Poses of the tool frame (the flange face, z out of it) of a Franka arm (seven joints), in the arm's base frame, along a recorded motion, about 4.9 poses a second.
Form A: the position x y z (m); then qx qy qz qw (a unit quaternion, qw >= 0).
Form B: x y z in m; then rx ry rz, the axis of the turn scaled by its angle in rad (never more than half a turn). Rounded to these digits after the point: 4 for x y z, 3 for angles.
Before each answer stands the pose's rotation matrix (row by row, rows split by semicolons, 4 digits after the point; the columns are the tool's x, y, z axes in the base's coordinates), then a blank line. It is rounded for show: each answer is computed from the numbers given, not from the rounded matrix.
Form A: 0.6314 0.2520 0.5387 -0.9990 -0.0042 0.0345 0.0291
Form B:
0.9976 0.0064 -0.0692; 0.0104 -0.9983 0.0578; -0.0687 -0.0584 -0.9959

0.6314 0.2520 0.5387 -3.082 -0.013 0.106
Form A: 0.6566 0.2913 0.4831 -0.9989 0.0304 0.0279 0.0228
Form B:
0.9966 -0.0620 -0.0544; -0.0595 -0.9971 0.0472; -0.0571 -0.0439 -0.9974

0.6566 0.2913 0.4831 -3.093 0.094 0.086
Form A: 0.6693 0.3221 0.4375 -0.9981 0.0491 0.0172 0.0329
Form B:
0.9946 -0.0991 -0.0311; -0.0969 -0.9930 0.0674; -0.0376 -0.0640 -0.9972

0.6693 0.3221 0.4375 -3.072 0.151 0.053
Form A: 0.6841 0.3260 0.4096 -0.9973 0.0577 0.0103 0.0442
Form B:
0.9931 -0.1160 -0.0154; -0.1142 -0.9894 0.0894; -0.0256 -0.0870 -0.9959

0.6841 0.3260 0.4096 -3.048 0.176 0.031
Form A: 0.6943 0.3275 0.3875 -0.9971 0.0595 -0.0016 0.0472
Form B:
0.9929 -0.1185 0.0088; -0.1188 -0.9885 0.0939; -0.0024 -0.0943 -0.9955

0.6943 0.3275 0.3875 -3.042 0.182 -0.005
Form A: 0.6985 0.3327 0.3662 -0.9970 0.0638 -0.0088 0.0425
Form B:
0.9917 -0.1265 0.0230; -0.1280 -0.9882 0.0836; 0.0121 -0.0859 -0.9962

0.6985 0.3327 0.3662 -3.050 0.195 -0.027
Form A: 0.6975 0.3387 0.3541 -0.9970 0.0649 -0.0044 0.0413
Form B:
0.9915 -0.1291 0.0141; -0.1298 -0.9882 0.0818; 0.0034 -0.0829 -0.9965

0.6975 0.3387 0.3541 -3.052 0.199 -0.013
